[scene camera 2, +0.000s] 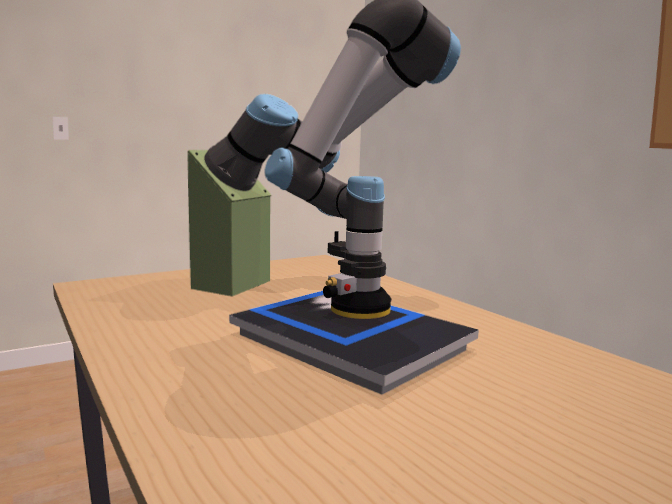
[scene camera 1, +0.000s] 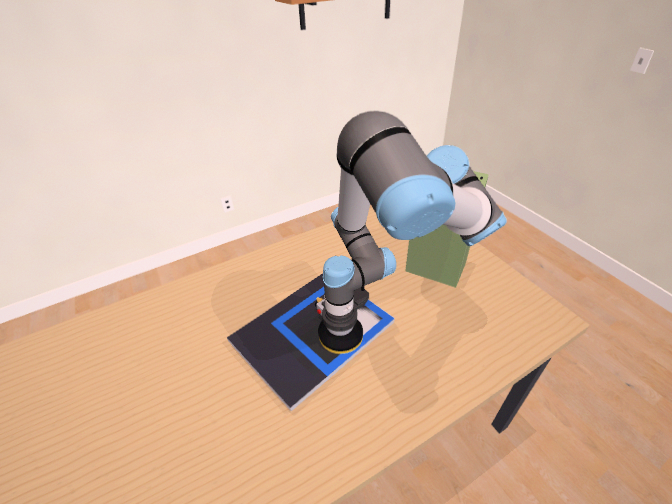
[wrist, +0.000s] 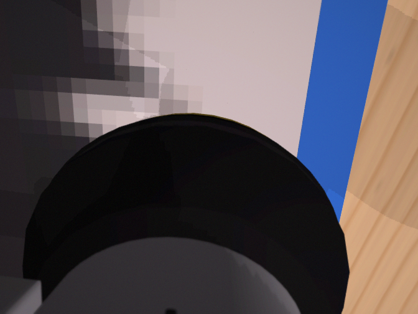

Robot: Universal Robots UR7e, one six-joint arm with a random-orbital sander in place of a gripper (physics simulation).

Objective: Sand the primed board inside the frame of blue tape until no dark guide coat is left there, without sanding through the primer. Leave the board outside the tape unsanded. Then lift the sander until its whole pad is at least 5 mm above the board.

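The primed board (scene camera 1: pixel 260 347) (scene camera 2: pixel 423 337) lies on the table, dark outside the tape. The blue tape frame (scene camera 1: pixel 301 346) (scene camera 2: pixel 298 324) (wrist: pixel 340 75) surrounds a part-sanded area. A pale sanded patch (scene camera 1: pixel 370 320) (scene camera 2: pixel 321 301) (wrist: pixel 250 60) lies inside the tape near the arm base end. Dark guide coat (scene camera 1: pixel 298 325) (wrist: pixel 35 45) covers the rest that shows inside, with grey, uneven steps at the border. The sander (scene camera 1: pixel 340 335) (scene camera 2: pixel 360 301) (wrist: pixel 185 185) has no fingers. Its yellow-rimmed pad appears flat on the board, by the long outer tape side; the surface under it is hidden.
The green pedestal (scene camera 1: pixel 434 260) (scene camera 2: pixel 230 244) carries the arm and stands on the wooden table (scene camera 1: pixel 135 412) (scene camera 2: pixel 515 434) beyond the board. Table wood (wrist: pixel 390 150) shows past the tape in the wrist view. The arm arches above the board.
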